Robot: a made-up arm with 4 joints. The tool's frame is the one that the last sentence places.
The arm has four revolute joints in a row. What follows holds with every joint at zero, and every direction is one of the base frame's.
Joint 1 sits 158.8 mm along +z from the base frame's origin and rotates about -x.
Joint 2 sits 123.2 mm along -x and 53.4 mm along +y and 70.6 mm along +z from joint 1 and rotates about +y.
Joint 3 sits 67.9 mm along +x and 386.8 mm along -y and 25.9 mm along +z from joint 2 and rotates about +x.
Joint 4 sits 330.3 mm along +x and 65 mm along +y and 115.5 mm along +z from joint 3 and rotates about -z.
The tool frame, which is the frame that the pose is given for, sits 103.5 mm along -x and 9.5 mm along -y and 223.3 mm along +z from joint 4; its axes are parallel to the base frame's.
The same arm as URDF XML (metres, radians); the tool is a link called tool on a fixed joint. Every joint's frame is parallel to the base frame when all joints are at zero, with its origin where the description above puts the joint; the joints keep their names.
<robot name="arm">
<joint name="tool_fixed" type="fixed"><parent link="link4"/><child link="tool"/><origin xyz="-0.1035 -0.0095 0.2233"/></joint>
<joint name="joint 4" type="continuous"><parent link="link3"/><child link="link4"/><origin xyz="0.3303 0.065 0.1155"/><axis xyz="0 0 -1"/></joint>
<joint name="joint 3" type="continuous"><parent link="link2"/><child link="link3"/><origin xyz="0.0679 -0.3868 0.0259"/><axis xyz="1 0 0"/></joint>
<joint name="joint 2" type="continuous"><parent link="link1"/><child link="link2"/><origin xyz="-0.1232 0.0534 0.0706"/><axis xyz="0 1 0"/></joint>
<joint name="joint 1" type="continuous"><parent link="base_link"/><child link="link1"/><origin xyz="0 0 0.1588"/><axis xyz="-1 0 0"/></joint>
<link name="base_link"/>
<link name="link1"/>
<link name="link2"/>
<link name="link3"/>
<link name="link4"/>
<link name="tool"/>
</robot>

